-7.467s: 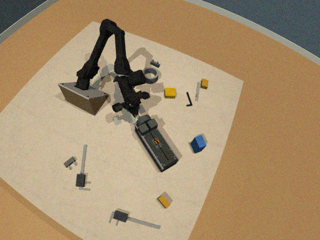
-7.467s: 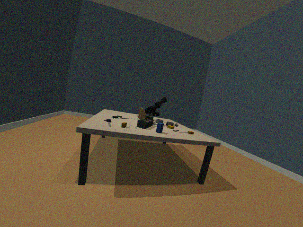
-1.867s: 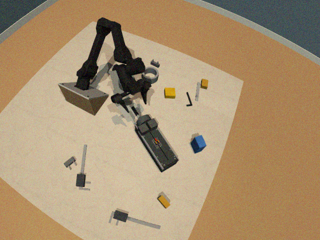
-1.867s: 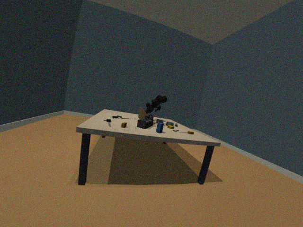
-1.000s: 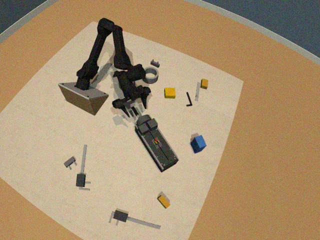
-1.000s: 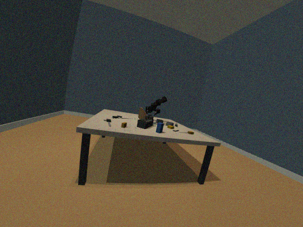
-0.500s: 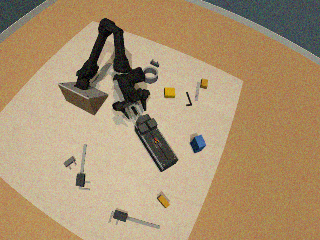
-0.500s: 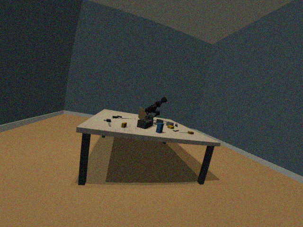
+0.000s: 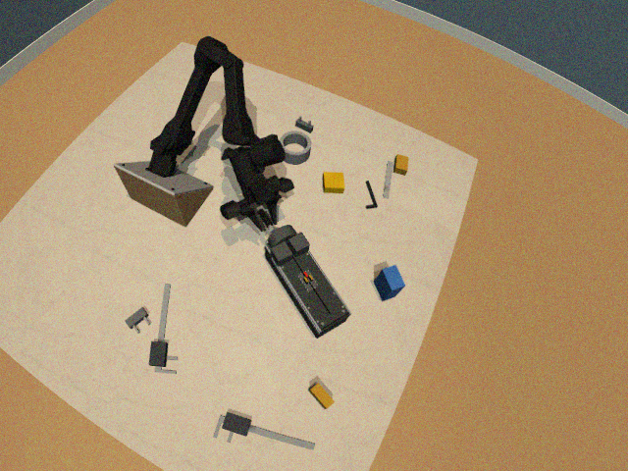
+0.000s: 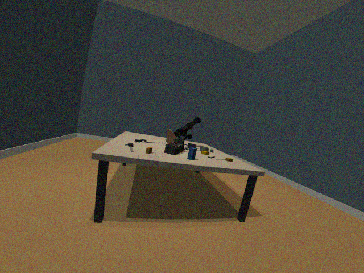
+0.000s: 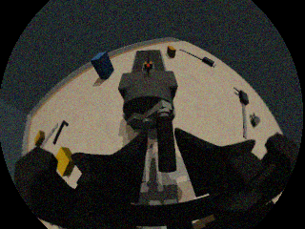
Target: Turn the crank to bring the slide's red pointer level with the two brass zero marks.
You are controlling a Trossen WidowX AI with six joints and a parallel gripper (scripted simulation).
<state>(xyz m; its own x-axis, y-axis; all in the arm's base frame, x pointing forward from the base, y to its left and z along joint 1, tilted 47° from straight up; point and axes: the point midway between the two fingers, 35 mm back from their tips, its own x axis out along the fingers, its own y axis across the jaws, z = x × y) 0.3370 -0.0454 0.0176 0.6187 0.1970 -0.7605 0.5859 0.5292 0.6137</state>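
My gripper tip is 1 cm past the crank handle, 1 cm to the right of it and 2 cm below it. Also, from my gripper tip: yellow block 9 cm ahead, 26 cm to the left, 8 cm below; then red pointer 13 cm ahead, 8 cm to the right, 1 cm below; then blue cube 34 cm ahead, 5 cm below.
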